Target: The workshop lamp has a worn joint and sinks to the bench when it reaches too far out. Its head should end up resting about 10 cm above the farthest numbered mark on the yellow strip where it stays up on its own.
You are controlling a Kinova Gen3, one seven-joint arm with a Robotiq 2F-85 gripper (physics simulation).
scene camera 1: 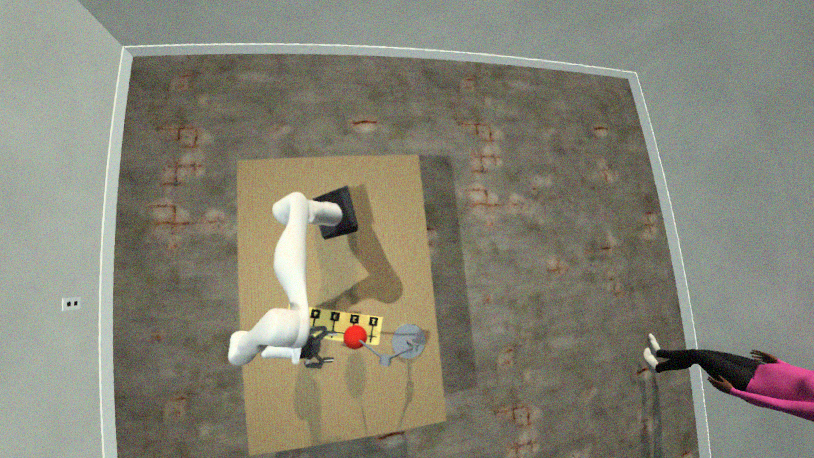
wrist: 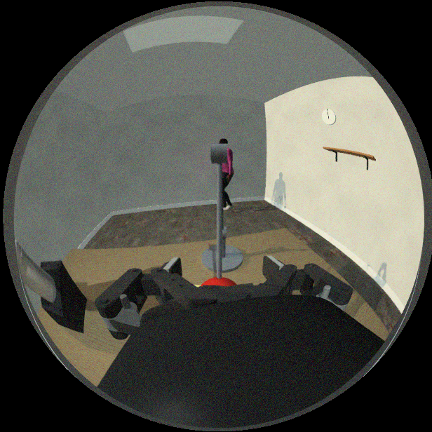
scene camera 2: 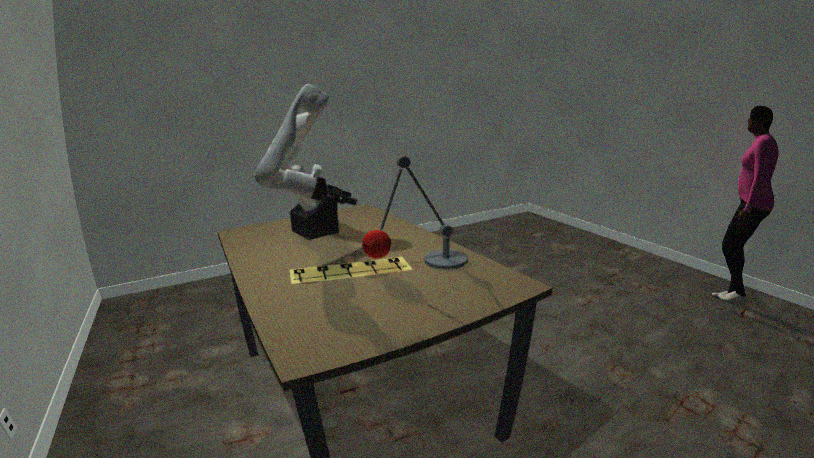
Path:
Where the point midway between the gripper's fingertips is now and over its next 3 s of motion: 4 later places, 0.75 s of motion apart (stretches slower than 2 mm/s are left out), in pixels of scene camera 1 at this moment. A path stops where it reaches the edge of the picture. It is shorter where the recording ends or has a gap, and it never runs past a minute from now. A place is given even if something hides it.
My gripper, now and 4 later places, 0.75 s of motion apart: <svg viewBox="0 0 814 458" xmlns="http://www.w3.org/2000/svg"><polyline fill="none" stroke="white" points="335,346 326,350 327,350 326,349 325,350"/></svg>

